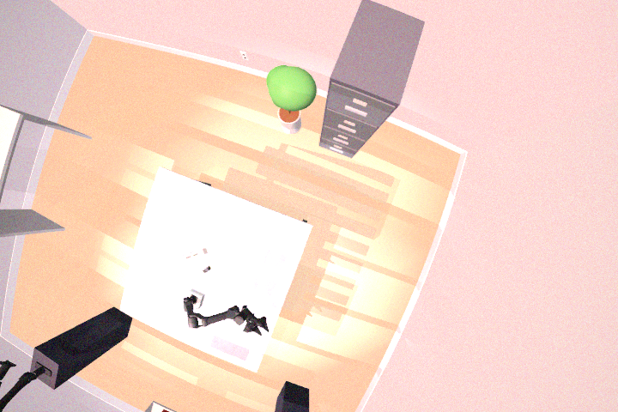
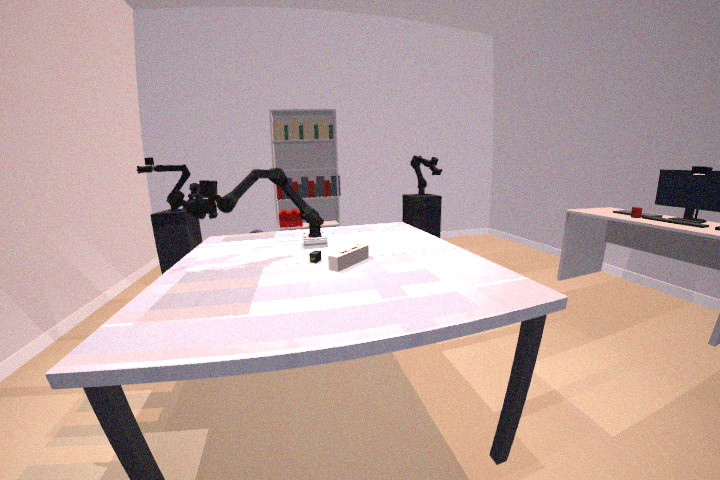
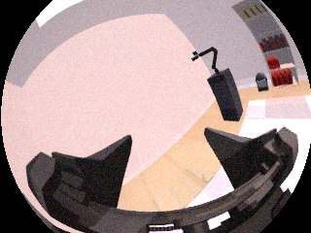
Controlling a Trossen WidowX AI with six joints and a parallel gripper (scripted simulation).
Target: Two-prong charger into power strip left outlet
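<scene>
My gripper tip is 580 mm to the right of the dark two-prong charger, 240 mm above it and 110 mm short of it.
</scene>
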